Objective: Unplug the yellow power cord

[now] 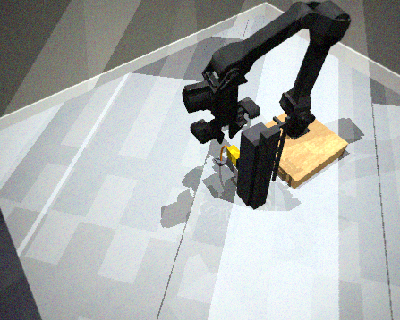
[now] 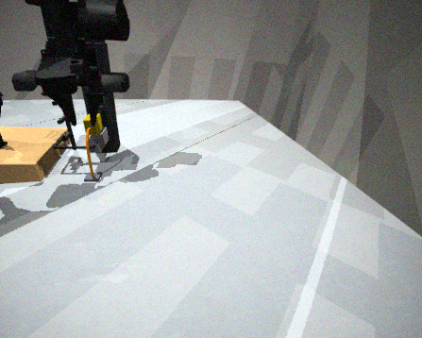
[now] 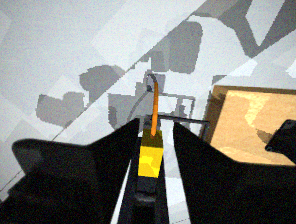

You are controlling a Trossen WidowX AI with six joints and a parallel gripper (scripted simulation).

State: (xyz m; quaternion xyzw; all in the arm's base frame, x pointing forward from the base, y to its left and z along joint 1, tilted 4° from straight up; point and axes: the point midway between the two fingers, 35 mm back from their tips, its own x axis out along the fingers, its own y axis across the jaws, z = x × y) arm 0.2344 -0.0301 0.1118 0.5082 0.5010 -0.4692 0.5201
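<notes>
Now: the yellow plug 1 cm behind my gripper tip, 7 cm to the left of it and 1 cm below it. Also, from my gripper tip: grey foot 2 cm to the right, 11 cm below.
</notes>
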